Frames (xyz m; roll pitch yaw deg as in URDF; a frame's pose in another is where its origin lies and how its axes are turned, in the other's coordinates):
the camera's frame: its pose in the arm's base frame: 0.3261 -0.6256 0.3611 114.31 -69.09 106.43
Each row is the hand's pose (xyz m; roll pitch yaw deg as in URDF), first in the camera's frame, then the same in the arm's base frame.
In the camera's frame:
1: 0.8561 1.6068 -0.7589 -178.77 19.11 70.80
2: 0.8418 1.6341 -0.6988 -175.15 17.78 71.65
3: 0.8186 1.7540 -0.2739 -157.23 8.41 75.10
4: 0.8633 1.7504 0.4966 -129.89 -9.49 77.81
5: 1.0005 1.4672 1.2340 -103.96 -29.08 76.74
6: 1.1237 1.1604 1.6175 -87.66 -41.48 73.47
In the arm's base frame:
1: 0.6802 -1.9330 1.7949 95.83 -38.95 -68.48
2: 0.7450 -1.9194 1.7816 98.07 -38.23 -66.71
3: 1.1488 -1.7450 1.7365 108.29 -34.75 -55.10
4: 1.7317 -1.2444 1.6639 124.88 -28.94 -34.87
5: 2.1022 -0.5371 1.5916 141.20 -23.11 -13.99
6: 2.1882 -0.0398 1.5506 150.81 -19.60 -0.90

